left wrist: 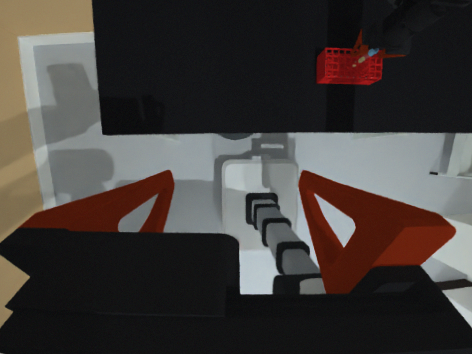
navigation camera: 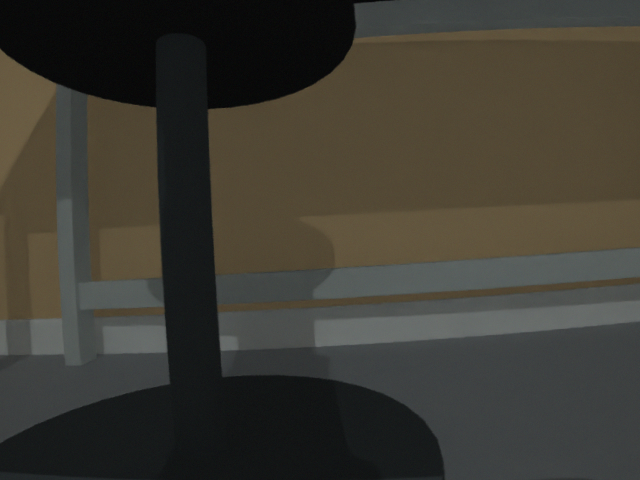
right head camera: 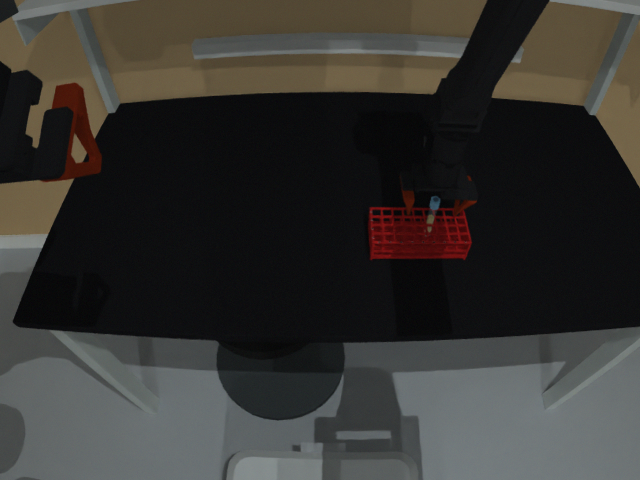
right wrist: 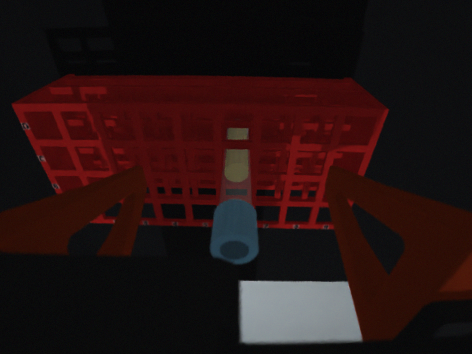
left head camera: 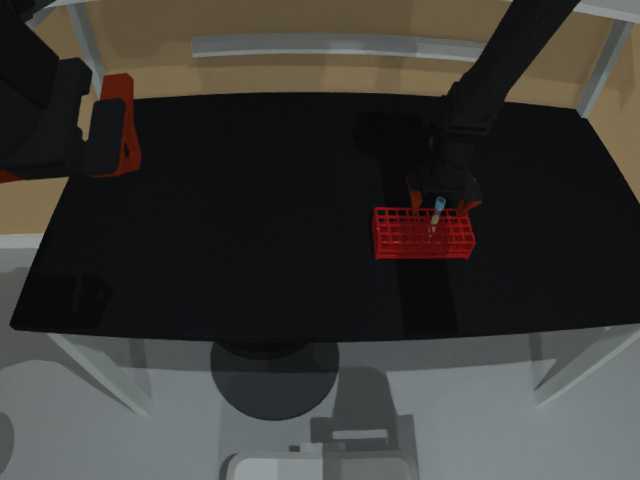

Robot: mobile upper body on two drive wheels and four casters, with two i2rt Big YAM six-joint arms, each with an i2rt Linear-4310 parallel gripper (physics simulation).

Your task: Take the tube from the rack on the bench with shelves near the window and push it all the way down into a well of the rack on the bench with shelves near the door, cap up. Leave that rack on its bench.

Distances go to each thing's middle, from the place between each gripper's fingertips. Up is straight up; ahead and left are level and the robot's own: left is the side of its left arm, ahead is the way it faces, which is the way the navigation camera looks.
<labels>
My right gripper is now 10 mm above the clear tube with blue cap (right wrist: 234,237).
My left gripper is now 320 mm short of the clear tube with blue cap, 430 mm to the left of it and 440 mm above it.
</labels>
